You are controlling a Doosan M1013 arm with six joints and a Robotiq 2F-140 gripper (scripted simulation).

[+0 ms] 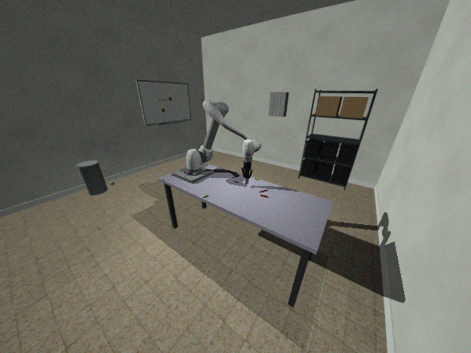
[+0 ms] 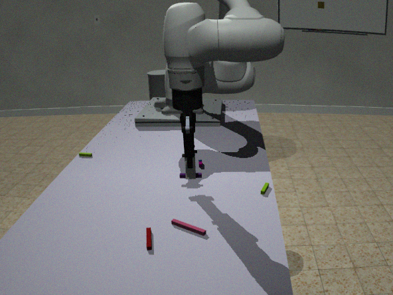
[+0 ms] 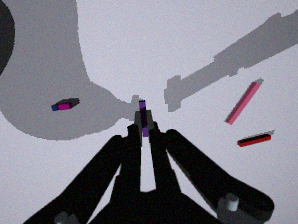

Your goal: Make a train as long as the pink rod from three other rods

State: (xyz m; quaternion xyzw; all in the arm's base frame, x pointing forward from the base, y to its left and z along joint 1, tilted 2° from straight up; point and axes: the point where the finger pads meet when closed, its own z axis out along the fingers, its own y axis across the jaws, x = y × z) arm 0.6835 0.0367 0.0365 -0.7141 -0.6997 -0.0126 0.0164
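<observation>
Now: the magenta rod 140 mm behind my hand, 30 mm to the left of it and 60 mm below it. From my hand the other things lie so: blue rod (160 mm behind, 30 mm to the left, 60 mm below); purple rod (30 mm below); pink rod (190 mm ahead, 10 mm to the right, 60 mm below).
</observation>
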